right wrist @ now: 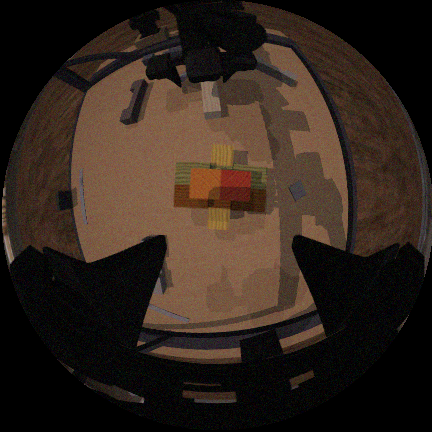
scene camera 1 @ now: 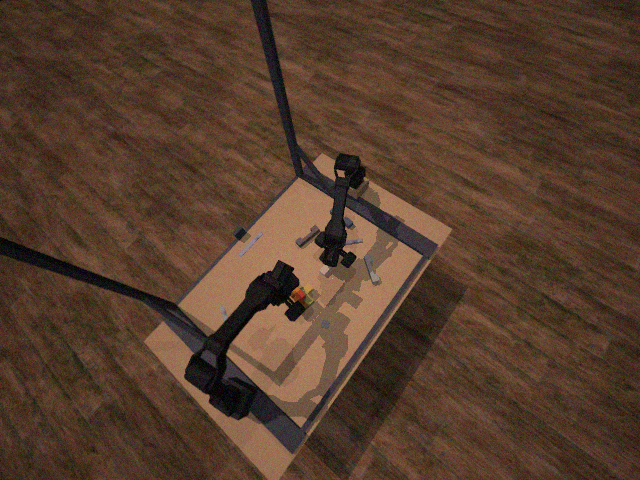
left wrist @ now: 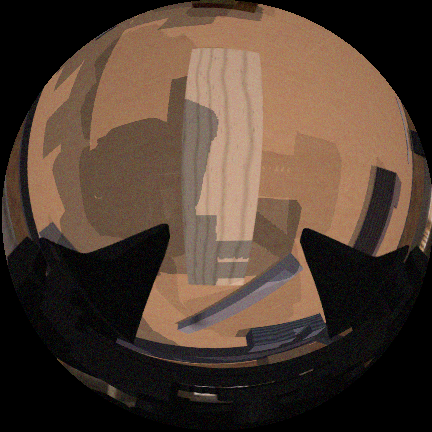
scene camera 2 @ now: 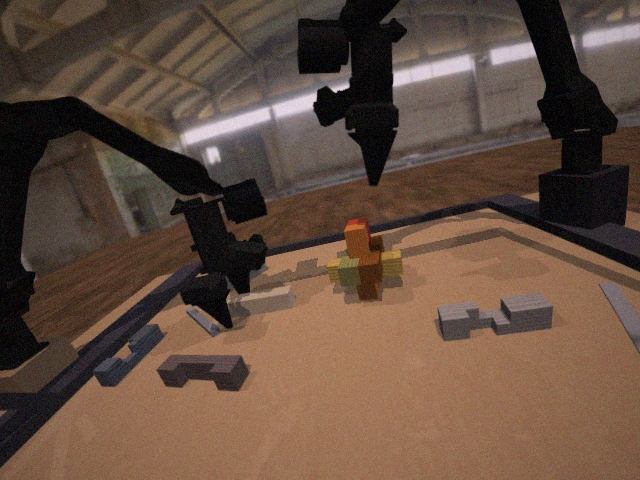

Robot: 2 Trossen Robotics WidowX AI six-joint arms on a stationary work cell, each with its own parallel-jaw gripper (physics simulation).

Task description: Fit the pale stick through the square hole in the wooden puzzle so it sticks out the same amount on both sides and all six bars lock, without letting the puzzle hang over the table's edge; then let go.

My left gripper is open, holding nothing. Also in view: a pale stick. My right gripper is open, holding nothing. Further things: a dark raised frame.
My left gripper also shows in the right wrist view and in the left wrist view. My right gripper shows as well in the right wrist view.
